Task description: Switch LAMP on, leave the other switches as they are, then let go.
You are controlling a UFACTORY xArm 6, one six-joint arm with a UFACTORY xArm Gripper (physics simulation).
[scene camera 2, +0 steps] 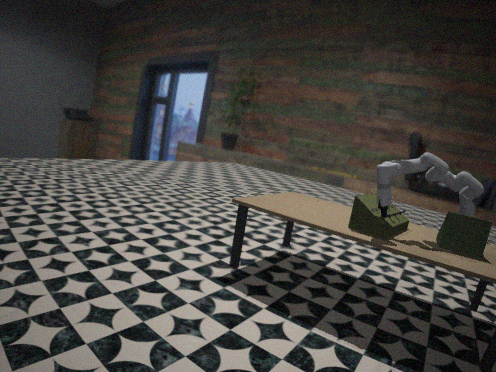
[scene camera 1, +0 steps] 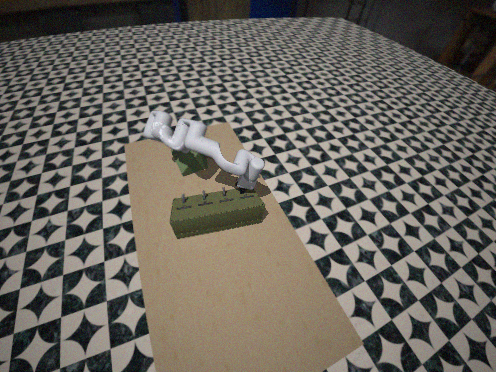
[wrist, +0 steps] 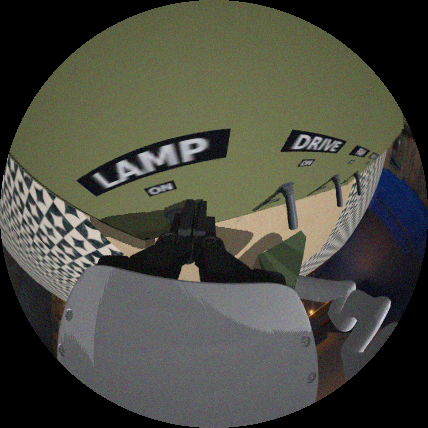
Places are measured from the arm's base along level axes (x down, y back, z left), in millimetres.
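Where they show: gripper, fingertip midpoint: (scene camera 2: 384, 216) (scene camera 1: 241, 191) (wrist: 195, 214); arm's base at its link origin: (scene camera 2: 465, 227) (wrist: 291, 284).
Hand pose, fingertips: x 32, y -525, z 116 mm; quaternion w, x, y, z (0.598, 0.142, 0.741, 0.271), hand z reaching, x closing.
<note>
Things, the pixels of their top centre, and the offset from my fingertips. "pt": a spot on its surface instead. Level surfaces: height alone.
- LAMP label at its top centre: (wrist: 143, 166) dz -4, dx -29, dy -64 mm
- mark at a spot on its surface: (wrist: 160, 188) pt dz +4, dx -12, dy -42 mm
- LAMP lever at a spot on its surface: (wrist: 172, 215) pt dz +18, dx +4, dy -9 mm
- DRIVE lever at its top centre: (wrist: 299, 219) (scene camera 1: 223, 189) dz -90, dx -24, dy +53 mm
- wooden table at its surface level: dx +108 mm
The olive-green switch box (scene camera 1: 217, 220) (scene camera 2: 367, 215) (wrist: 225, 75) has a sloped face with a row of levers. The LAMP label (wrist: 155, 160) and its ON mark (wrist: 160, 188) show above my fingertips in the wrist view. My gripper (scene camera 1: 242, 191) (scene camera 2: 384, 212) (wrist: 195, 214) is shut and empty, its tips low at the LAMP switch. A small grey part of the LAMP lever (wrist: 172, 215) shows just left of the fingertips; the rest is hidden, so its position cannot be told. The DRIVE lever (scene camera 1: 224, 192) (wrist: 290, 206) sticks out beside it, below its ON mark.
Two more levers (wrist: 338, 191) (wrist: 358, 184) stand beyond DRIVE. A dark green angular block (scene camera 1: 189, 164) (scene camera 2: 465, 235) (wrist: 287, 257) stands on the wooden table (scene camera 1: 225, 300) (scene camera 2: 300, 206), near the arm's base. The arm reaches over the table between block and switch box.
</note>
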